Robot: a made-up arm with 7 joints.
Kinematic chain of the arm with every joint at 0, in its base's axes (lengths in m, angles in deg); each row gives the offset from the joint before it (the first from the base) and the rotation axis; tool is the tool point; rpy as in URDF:
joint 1: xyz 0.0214 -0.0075 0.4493 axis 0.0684 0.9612 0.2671
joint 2: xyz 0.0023 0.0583 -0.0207 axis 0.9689 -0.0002 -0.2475
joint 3: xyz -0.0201 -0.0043 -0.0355 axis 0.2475 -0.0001 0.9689
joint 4: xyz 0.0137 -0.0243 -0.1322 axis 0.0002 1 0
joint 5: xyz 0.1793 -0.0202 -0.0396 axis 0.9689 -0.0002 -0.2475
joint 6: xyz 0.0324 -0.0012 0.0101 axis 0.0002 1 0
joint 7: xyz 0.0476 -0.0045 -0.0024 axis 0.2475 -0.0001 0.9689
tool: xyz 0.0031 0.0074 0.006 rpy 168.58 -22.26 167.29
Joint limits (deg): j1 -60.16..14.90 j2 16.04..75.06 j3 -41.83..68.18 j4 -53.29..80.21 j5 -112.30..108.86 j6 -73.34..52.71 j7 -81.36..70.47
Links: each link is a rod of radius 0.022 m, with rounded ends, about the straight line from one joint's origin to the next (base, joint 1, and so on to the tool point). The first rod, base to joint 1, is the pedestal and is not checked.
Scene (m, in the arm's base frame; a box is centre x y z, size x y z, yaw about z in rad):
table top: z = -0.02
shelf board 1: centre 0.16 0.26 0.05 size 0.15 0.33 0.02 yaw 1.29
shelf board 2: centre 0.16 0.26 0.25 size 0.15 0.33 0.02 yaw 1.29
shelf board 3: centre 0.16 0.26 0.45 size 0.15 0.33 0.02 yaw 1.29
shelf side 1: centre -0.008 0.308 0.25 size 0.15 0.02 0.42 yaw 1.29
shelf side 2: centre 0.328 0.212 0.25 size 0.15 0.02 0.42 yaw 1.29
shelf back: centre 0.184 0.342 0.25 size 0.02 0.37 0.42 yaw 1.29
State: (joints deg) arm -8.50 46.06 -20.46 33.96 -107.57 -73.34 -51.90
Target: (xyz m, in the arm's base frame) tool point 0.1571 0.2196 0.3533
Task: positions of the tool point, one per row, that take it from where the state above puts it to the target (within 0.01 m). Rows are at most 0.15 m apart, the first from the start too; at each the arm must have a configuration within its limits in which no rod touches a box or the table.
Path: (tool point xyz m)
1: 0.2098 0.1536 0.1470
2: 0.2044 0.0882 0.1403
3: 0.1918 0.0229 0.1452
4: 0.2497 -0.0092 0.2361
5: 0.2680 -0.0226 0.3372
6: 0.2482 -0.0203 0.4280
7: 0.2005 -0.0087 0.4929
8: 0.2233 0.0459 0.4549
9: 0.2230 0.1053 0.4131
10: 0.1996 0.1647 0.3766
11: 0.1571 0.2196 0.3533

